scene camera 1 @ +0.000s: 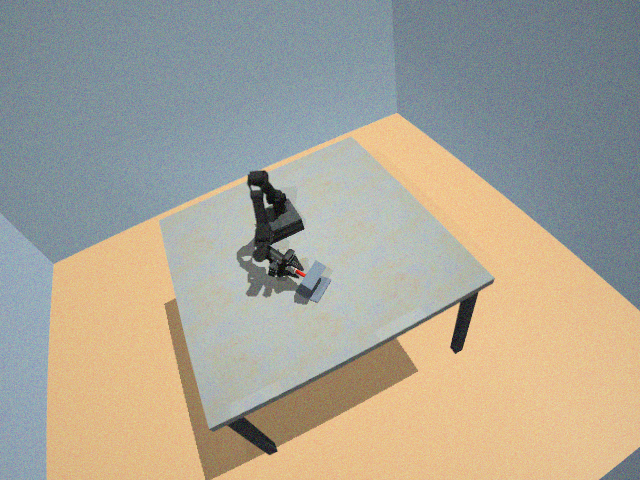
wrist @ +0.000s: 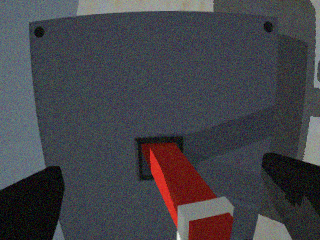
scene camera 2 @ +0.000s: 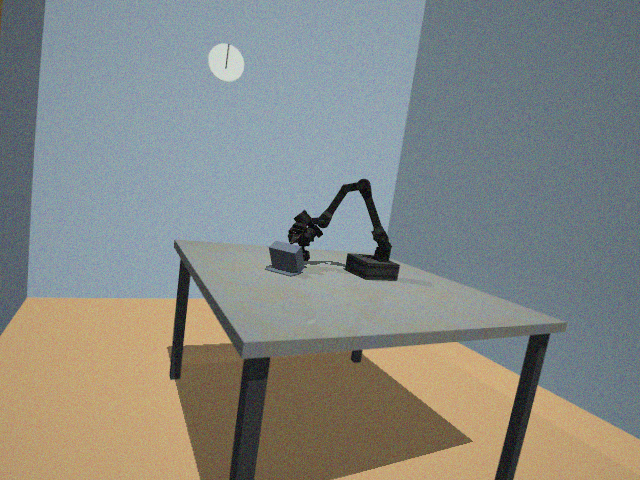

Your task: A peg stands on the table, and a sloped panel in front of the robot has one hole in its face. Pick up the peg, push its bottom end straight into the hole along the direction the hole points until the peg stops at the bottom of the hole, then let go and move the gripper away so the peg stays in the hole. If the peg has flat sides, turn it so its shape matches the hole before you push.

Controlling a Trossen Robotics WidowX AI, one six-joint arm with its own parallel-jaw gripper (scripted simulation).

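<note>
Open, holding nothing: my gripper (scene camera 1: pixel 301 274). Visible too: the gripper (wrist: pixel 164 173).
</note>
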